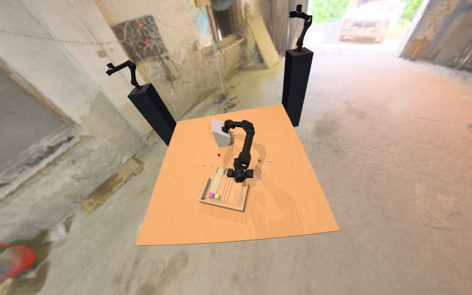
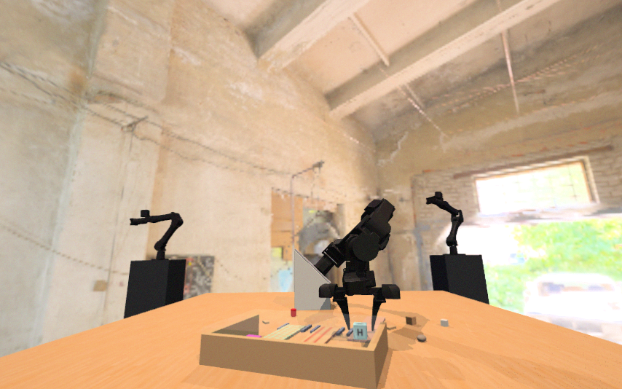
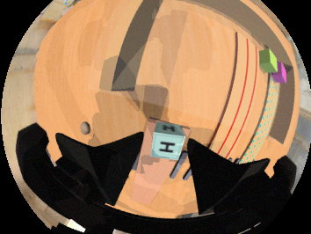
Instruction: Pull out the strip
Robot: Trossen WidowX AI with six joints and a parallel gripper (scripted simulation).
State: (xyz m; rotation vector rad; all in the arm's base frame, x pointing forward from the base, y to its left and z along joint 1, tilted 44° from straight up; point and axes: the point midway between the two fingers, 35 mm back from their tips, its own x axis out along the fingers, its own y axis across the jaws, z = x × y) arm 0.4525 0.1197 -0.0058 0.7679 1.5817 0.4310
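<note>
The dark pebble lies 140 mm to the left of my gripper tip, 20 mm below it and 10 mm ahead of it. From my gripper tip the other things lie so: red cylinder 280 mm behind, 170 mm to the right, 10 mm below; brown block 170 mm to the left, 150 mm behind, 10 mm below.
</note>
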